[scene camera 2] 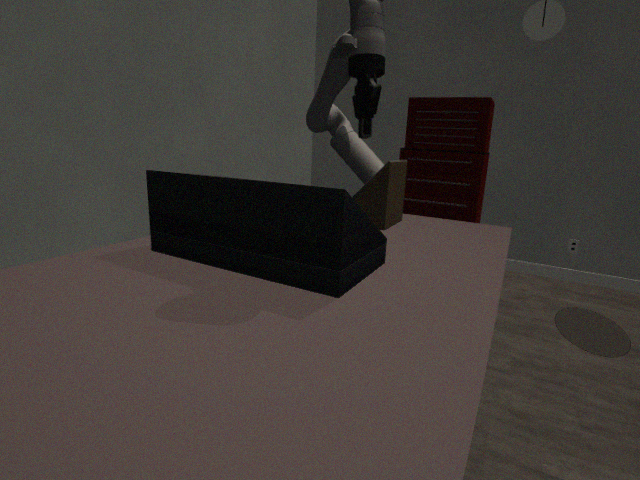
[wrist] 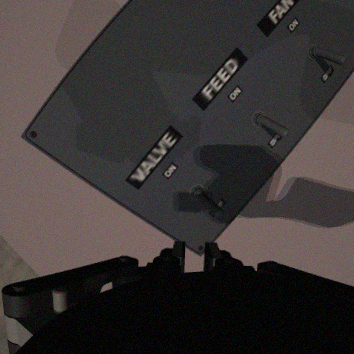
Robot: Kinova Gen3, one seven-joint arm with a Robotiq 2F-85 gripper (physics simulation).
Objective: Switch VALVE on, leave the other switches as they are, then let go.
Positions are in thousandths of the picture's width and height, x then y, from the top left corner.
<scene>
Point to a dark switch panel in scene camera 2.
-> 495,497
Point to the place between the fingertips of the gripper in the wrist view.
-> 549,727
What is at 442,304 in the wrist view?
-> A dark switch panel.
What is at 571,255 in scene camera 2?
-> The gripper.
</scene>
